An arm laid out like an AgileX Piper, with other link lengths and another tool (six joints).
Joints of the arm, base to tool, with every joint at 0 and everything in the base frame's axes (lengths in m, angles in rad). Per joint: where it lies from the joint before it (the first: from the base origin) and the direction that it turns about. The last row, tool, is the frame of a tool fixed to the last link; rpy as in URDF.
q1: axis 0 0 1 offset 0 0 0.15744
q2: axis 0 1 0 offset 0 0 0
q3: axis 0 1 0 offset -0.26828 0 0.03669
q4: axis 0.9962 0 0.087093 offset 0.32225 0 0.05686
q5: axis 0 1 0 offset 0 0 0
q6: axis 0.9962 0 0.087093 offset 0.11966 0 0.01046
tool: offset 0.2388 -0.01 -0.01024 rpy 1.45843 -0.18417 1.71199
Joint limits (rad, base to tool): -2.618..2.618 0..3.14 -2.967..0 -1.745..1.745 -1.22..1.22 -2.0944..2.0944
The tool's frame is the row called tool.
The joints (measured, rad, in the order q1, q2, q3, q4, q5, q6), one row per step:
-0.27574 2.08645 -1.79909 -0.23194 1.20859 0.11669
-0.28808 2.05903 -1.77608 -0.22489 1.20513 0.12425
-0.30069 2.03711 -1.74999 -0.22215 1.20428 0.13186
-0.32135 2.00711 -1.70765 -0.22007 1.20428 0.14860
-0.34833 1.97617 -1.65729 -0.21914 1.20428 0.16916
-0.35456 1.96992 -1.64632 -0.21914 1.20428 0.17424
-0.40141 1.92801 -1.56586 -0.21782 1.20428 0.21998
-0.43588 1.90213 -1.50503 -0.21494 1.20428 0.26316
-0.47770 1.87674 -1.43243 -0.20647 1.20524 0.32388
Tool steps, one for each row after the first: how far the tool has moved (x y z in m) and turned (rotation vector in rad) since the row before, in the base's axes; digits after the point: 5 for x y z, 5 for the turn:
-0.00511 -0.00237 0.00543 0.00541 -0.01133 -0.02023
-0.00851 -0.00293 0.00167 0.00437 0.00052 -0.02029
-0.01553 -0.00463 -0.00014 0.00729 0.00702 -0.03724
-0.02012 -0.00596 -0.00252 0.00876 0.01309 -0.04708
-0.00459 -0.00133 -0.00078 0.00192 0.00322 -0.01116
-0.03470 -0.00766 -0.00765 0.01694 0.02479 -0.09166
-0.02686 -0.00217 -0.00834 0.01638 0.02149 -0.07746
-0.03275 0.00194 -0.01205 0.02527 0.02801 -0.10428

